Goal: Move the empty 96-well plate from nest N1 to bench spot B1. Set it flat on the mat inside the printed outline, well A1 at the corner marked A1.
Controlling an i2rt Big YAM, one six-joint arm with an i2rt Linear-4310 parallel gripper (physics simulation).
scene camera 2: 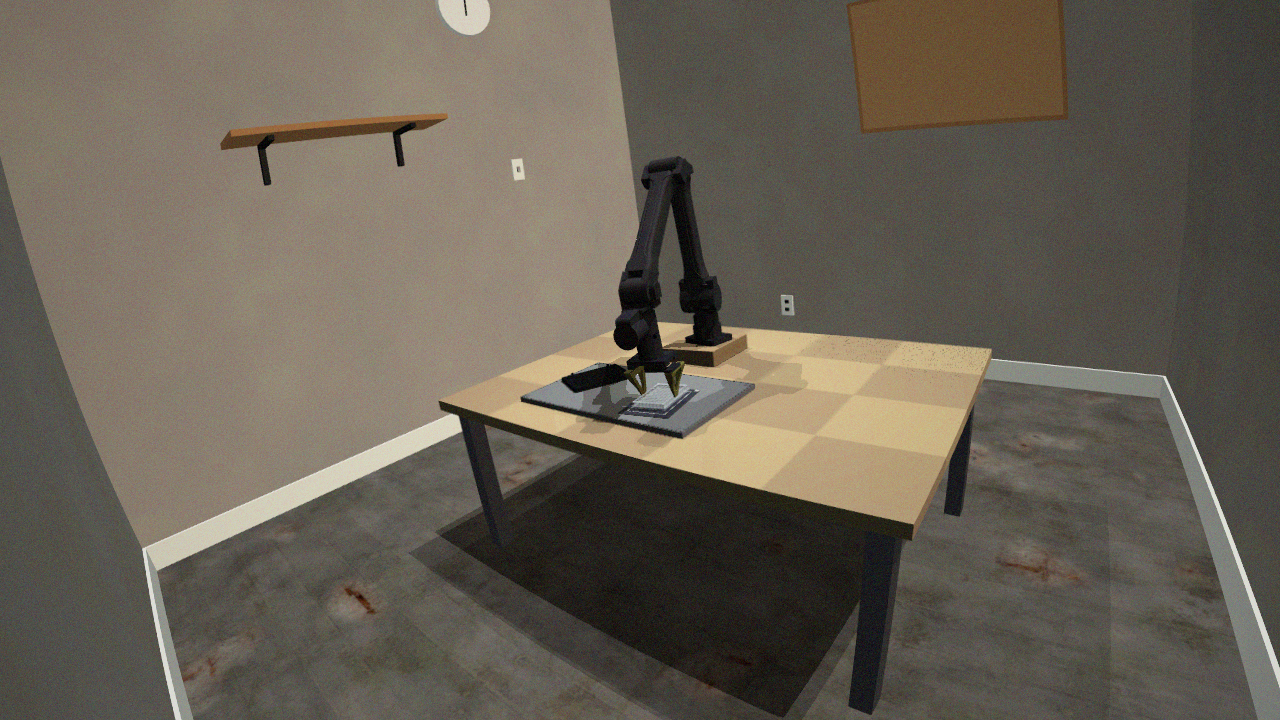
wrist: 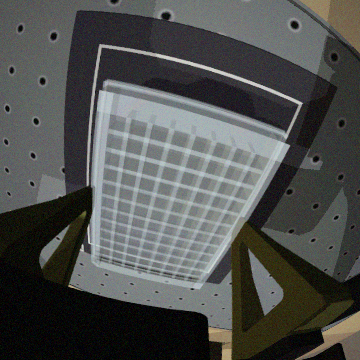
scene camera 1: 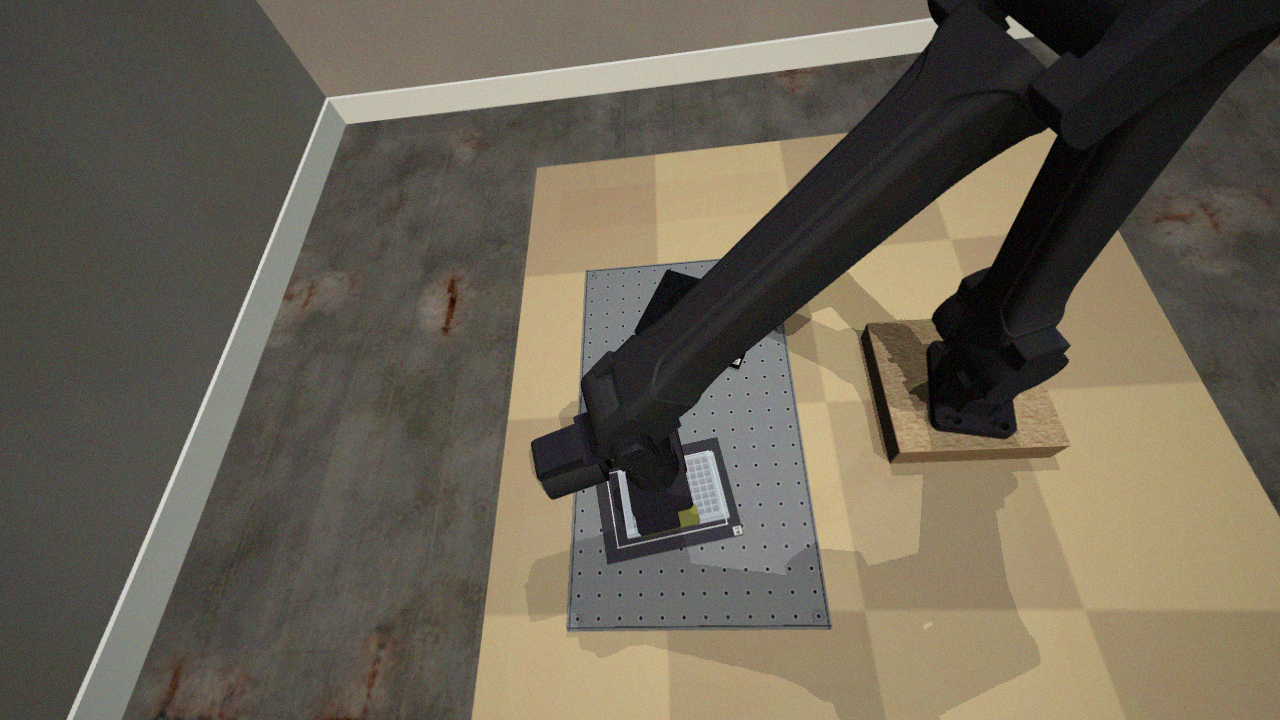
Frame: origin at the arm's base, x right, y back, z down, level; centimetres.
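Seen in the pictures: gripper, between the fingertips: (scene camera 2: 660, 396) (wrist: 166, 211) (scene camera 1: 668, 493); arm's base, origin of its link: (scene camera 2: 708, 340) (scene camera 1: 966, 390).
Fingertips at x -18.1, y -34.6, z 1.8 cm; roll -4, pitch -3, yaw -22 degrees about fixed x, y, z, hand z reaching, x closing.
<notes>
Pixels of each thing's top centre, then the offset from my fingertips to it. "spot": a spot on its surface instead. Level surfaces: height alone.
- clear 96-well plate, centre of its top: (wrist: 162, 225) (scene camera 1: 670, 491) (scene camera 2: 660, 392) dx +0.1, dy +0.3, dz -0.8 cm
- dark mat, height of its surface: dz +0.9 cm
- white printed outline, a spot on its surface: (wrist: 100, 46) (scene camera 1: 618, 547) spot: dx -7.3, dy -5.1, dz +0.9 cm
- small white corner tag, a spot on its surface: (scene camera 1: 737, 530) spot: dx -2.9, dy +8.9, dz +0.9 cm
- black block, centre of its top: (wrist: 346, 313) (scene camera 1: 700, 310) (scene camera 2: 595, 372) dx +26.9, dy +0.3, dz -1.1 cm
The clear 96-well plate (scene camera 1: 707, 486) (scene camera 2: 660, 396) (wrist: 175, 185) looks level over the dark mat (scene camera 1: 626, 552) (wrist: 80, 75). My gripper (scene camera 1: 673, 488) (scene camera 2: 659, 394) (wrist: 166, 211) is shut on the plate, with one olive finger at each long side. In the wrist view, the white printed outline (scene camera 1: 618, 547) (wrist: 100, 46) shows beyond the plate's top edge and close along its left side. A small white corner tag (scene camera 1: 737, 530) lies at the mat's lower right corner in scene camera 1. Any gap under the plate is too small to tell. My gripper hides part of the plate there.
The mat lies on a grey perforated board (scene camera 1: 698, 600) (scene camera 2: 689, 425). A black block (scene camera 1: 666, 300) (scene camera 2: 593, 377), perhaps nest N1, stands towards the board's other end, partly hidden by my arm in scene camera 1. My arm's wooden base (scene camera 1: 984, 449) (scene camera 2: 720, 351) stands beside the board.
</notes>
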